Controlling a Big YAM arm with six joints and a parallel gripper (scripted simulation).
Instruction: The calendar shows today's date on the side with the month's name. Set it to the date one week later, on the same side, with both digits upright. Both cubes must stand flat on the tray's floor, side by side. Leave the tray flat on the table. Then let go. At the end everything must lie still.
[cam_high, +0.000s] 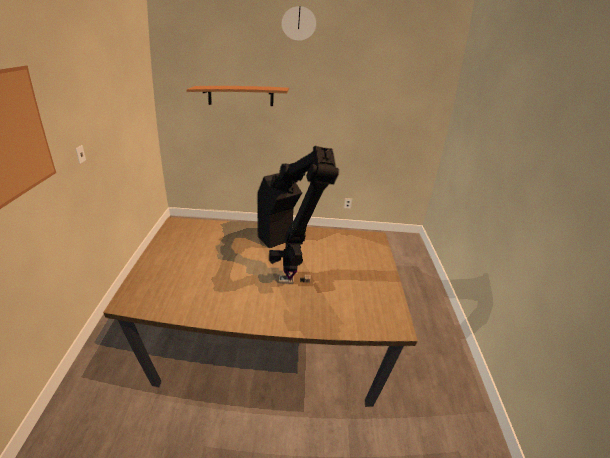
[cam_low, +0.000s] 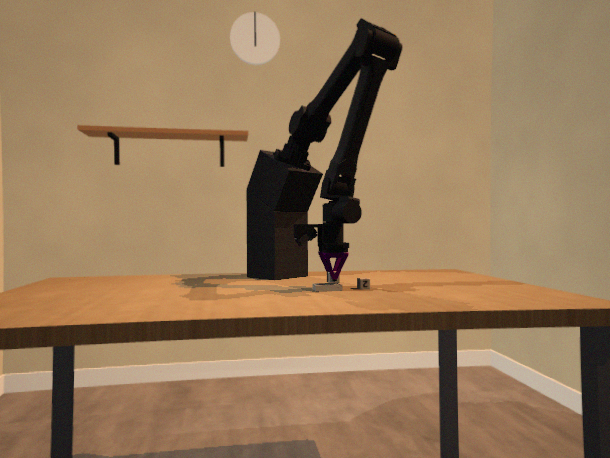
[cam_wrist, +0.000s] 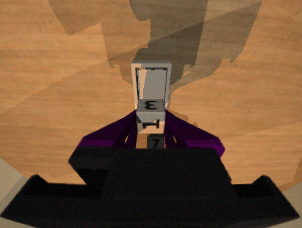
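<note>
The tray lies 30 mm below my hand and 20 mm to the right of it.
</note>
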